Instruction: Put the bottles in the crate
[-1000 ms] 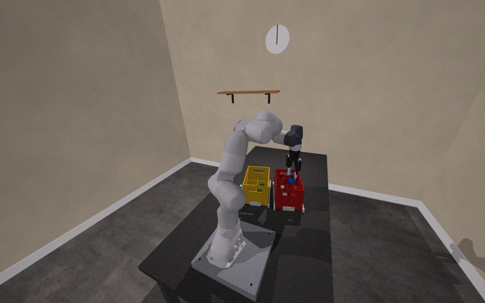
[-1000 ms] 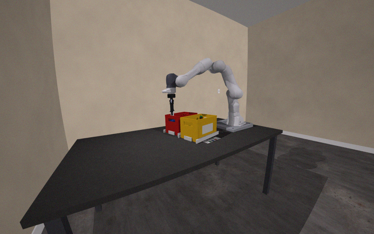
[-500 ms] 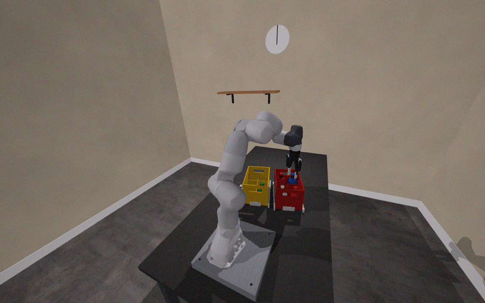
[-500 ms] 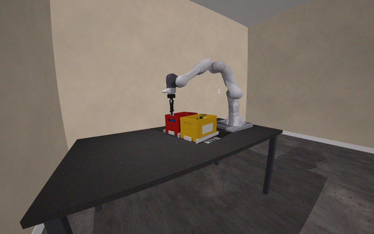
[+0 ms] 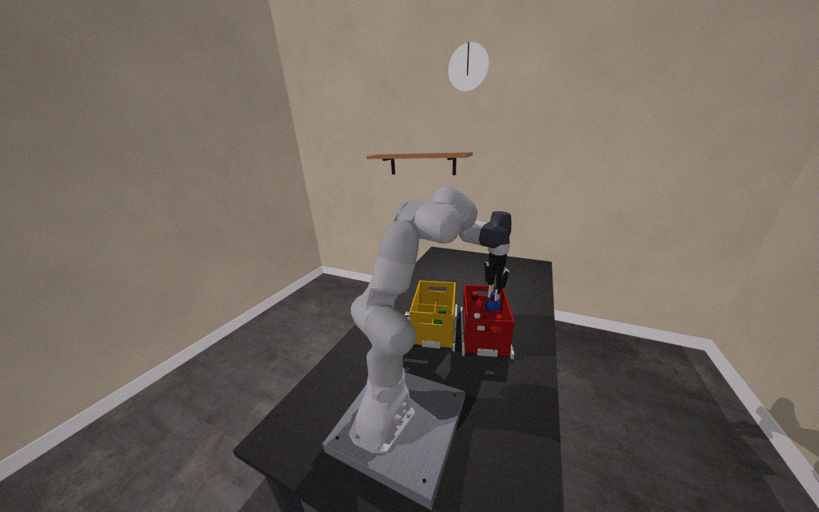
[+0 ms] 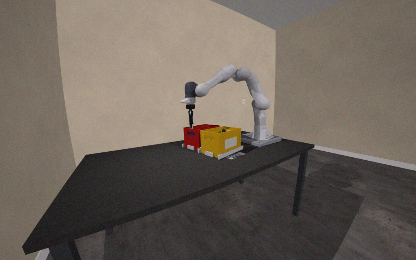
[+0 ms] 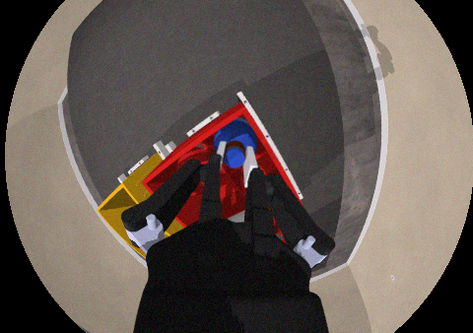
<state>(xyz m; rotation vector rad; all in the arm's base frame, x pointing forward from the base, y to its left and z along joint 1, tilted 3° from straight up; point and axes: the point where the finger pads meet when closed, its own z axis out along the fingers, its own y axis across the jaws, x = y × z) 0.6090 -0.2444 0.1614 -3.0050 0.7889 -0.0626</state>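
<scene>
My gripper is now 8 cm above the blue-labelled bottle. Also, from my hand: green-labelled bottle (21 cm behind, 19 cm to the left, 8 cm below); white-capped bottle (19 cm behind, 4 cm to the left, 8 cm below); red crate (10 cm behind, 2 cm to the left, 9 cm below).
</scene>
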